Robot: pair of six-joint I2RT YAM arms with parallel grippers.
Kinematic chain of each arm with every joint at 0, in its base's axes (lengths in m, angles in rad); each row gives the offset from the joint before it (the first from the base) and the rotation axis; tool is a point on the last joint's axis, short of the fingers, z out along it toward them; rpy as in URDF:
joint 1: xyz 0 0 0.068 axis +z
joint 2: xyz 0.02 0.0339 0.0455 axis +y
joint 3: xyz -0.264 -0.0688 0 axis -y
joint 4: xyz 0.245 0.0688 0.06 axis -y
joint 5: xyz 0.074 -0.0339 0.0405 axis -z
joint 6: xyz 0.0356 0 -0.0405 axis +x
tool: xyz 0 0 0 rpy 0 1.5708 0
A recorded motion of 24 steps. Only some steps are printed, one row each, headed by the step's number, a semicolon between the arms.
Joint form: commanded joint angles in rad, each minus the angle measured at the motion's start. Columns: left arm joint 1, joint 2, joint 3, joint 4, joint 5, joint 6; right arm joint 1, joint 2, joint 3, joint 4, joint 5, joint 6.
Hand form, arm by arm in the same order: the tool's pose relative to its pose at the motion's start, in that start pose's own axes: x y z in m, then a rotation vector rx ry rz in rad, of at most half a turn. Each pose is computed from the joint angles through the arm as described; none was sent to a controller.
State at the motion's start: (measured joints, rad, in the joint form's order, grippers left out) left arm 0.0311 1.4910 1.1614 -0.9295 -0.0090 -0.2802; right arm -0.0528 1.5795 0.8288 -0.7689 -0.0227 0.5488
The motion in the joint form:
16: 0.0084 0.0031 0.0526 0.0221 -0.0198 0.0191; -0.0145 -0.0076 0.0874 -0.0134 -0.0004 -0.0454
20: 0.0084 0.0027 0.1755 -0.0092 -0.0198 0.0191; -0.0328 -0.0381 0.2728 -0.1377 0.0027 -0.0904
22: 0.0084 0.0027 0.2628 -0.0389 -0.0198 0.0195; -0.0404 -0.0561 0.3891 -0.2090 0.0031 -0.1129
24: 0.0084 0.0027 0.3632 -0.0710 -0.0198 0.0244; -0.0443 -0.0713 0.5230 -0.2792 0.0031 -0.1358
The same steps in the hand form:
16: -0.0136 -0.0005 -0.0117 -0.0027 -0.0749 0.0098; -0.0177 0.0069 -0.0214 -0.0403 -0.0713 -0.0328
20: -0.0318 -0.0054 -0.0427 0.0215 -0.1636 0.0082; -0.0378 0.0141 -0.0740 -0.0776 -0.1558 -0.0613
22: -0.0417 -0.0080 -0.0655 0.0367 -0.2192 0.0076; -0.0456 0.0169 -0.1088 -0.1033 -0.2135 -0.0775
24: -0.0509 -0.0104 -0.0926 0.0541 -0.2852 0.0112; -0.0508 0.0196 -0.1487 -0.1353 -0.2859 -0.0978

